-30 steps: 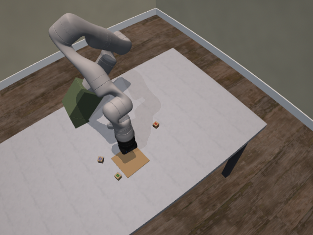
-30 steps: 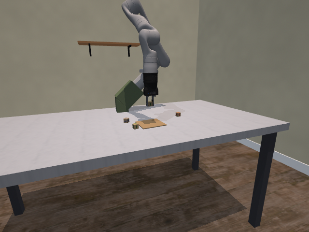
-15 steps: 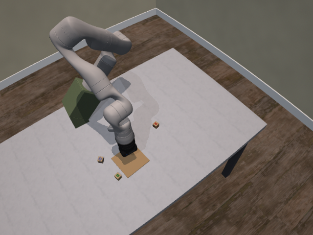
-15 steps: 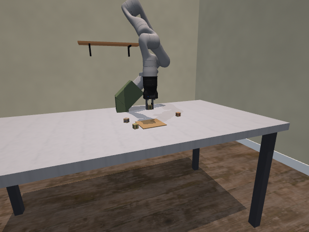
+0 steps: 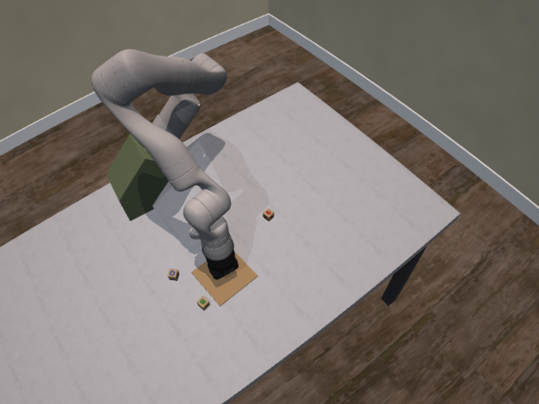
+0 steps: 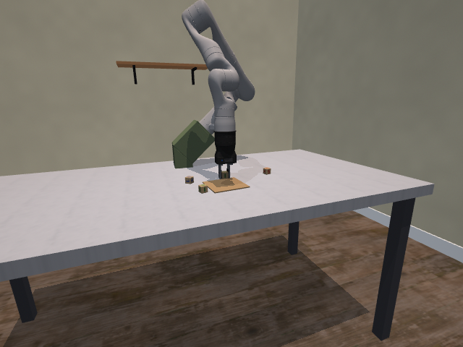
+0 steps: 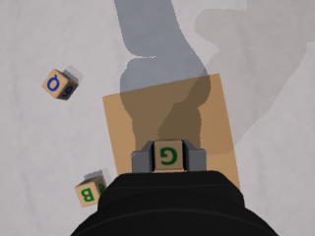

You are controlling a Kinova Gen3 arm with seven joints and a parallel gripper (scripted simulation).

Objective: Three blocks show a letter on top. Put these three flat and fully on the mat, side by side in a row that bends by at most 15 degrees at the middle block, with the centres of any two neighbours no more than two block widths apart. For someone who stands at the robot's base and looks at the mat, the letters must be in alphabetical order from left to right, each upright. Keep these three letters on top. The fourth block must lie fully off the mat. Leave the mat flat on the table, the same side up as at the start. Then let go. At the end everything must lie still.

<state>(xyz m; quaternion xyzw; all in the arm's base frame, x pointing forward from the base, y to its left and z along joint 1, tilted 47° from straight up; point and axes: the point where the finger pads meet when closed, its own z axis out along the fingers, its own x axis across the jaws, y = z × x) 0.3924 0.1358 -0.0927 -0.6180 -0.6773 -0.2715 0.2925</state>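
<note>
My gripper is now 4 cm above the tan mat.
</note>
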